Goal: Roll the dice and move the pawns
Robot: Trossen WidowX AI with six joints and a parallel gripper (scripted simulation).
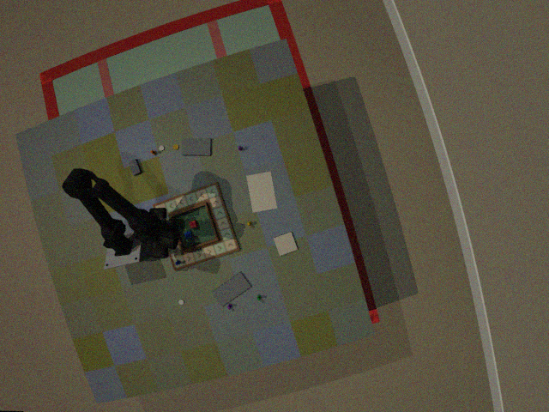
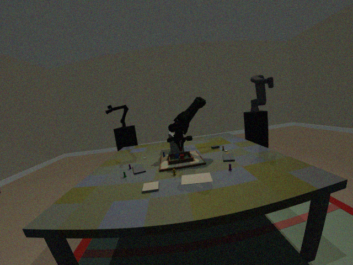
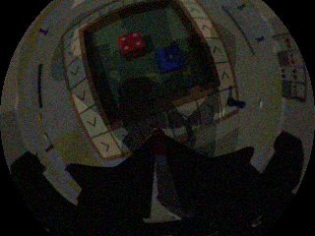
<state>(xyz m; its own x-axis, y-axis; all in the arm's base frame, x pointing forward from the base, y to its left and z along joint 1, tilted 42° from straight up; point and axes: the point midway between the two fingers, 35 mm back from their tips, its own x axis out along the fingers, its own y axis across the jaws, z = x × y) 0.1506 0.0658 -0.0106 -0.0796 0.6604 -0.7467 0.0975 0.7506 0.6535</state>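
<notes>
Right now the red pawn is 10 mm above my gripper tip. Round my gripper tip: yellow pawn 330 mm ahead, 30 mm below, 10 mm to the right; then blue pawn 130 mm to the right, 20 mm below, 20 mm ahead.
</notes>
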